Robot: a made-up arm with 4 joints.
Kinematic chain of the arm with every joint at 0, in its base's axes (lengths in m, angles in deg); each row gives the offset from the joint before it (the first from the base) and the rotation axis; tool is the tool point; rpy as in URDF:
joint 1: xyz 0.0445 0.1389 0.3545 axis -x
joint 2: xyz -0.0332 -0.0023 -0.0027 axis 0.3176 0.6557 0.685
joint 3: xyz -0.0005 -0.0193 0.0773 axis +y
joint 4: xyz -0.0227 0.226 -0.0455 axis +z
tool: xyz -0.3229 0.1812 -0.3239 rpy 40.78 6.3 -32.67
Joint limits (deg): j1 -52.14..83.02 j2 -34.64..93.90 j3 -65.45..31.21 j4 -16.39..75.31
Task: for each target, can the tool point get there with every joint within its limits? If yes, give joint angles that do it. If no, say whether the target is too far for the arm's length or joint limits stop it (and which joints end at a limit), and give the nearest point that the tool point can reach.
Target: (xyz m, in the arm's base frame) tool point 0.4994 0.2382 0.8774
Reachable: no: joint limits stop it (at a limit: joint 1, joint 2, joint 3, joint 4) | nearest point 0.2807 -0.0924 0.5471 | short by 0.516 m
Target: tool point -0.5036 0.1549 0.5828
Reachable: yes | joints 39.76 63.91 8.70 19.71
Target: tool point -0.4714 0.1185 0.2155
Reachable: yes | joints 13.23 31.43 -2.47 39.84
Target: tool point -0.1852 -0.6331 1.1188
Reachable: no: too far | nearest point -0.2196 -0.2674 0.7567 | short by 0.516 m
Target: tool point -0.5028 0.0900 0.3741
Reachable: yes | joints 61.78 74.79 -26.24 27.41
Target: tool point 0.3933 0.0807 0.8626
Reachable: no: joint limits stop it (at a limit: joint 1, joint 2, joint 3, joint 4) | nearest point 0.2807 -0.0924 0.5471 | short by 0.377 m
